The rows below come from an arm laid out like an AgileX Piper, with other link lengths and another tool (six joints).
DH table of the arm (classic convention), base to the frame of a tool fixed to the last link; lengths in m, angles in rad. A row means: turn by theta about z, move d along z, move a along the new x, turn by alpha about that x. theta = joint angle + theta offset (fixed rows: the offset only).
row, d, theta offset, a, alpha
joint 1, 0.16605, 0, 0, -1.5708
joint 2, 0, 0.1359, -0.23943, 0
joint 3, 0, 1.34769, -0.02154, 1.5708
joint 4, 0.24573, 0, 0, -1.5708
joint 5, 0, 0, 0, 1.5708
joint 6, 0.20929, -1.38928, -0.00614, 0.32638
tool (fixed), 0.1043, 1.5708, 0, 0
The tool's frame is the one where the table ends.
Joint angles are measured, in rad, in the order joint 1, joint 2, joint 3, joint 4, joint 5, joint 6. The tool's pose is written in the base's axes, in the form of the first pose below.
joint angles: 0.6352, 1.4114, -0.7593, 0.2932, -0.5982, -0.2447
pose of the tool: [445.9 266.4 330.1], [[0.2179 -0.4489 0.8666], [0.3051 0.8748 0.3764], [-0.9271 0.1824 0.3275]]
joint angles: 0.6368, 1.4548, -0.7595, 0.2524, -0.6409, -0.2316
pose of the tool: [447.2 274.7 322.0], [[0.2286 -0.4646 0.8555], [0.2879 0.8717 0.3964], [-0.9300 0.1557 0.3330]]
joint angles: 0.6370, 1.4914, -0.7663, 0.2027, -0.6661, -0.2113
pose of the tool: [447.0 285.2 315.6], [[0.2328 -0.4879 0.8413], [0.2747 0.8628 0.4244], [-0.9329 0.1323 0.3348]]
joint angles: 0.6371, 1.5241, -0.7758, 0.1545, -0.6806, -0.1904
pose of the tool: [446.3 296.1 308.8], [[0.2311 -0.5123 0.8272], [0.2629 0.8514 0.4538], [-0.9367 0.1126 0.3314]]
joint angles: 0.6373, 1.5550, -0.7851, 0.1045, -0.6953, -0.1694
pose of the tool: [444.6 307.3 302.4], [[0.2301 -0.5384 0.8106], [0.2523 0.8375 0.4847], [-0.9399 0.0930 0.3286]]
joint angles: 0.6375, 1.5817, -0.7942, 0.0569, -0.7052, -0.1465
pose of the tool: [442.4 317.9 296.1], [[0.2257 -0.5637 0.7946], [0.2447 0.8223 0.5138], [-0.9430 0.0784 0.3235]]
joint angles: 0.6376, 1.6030, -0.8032, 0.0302, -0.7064, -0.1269
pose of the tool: [442.1 324.4 289.6], [[0.2139 -0.5773 0.7880], [0.2420 0.8129 0.5298], [-0.9464 0.0774 0.3136]]
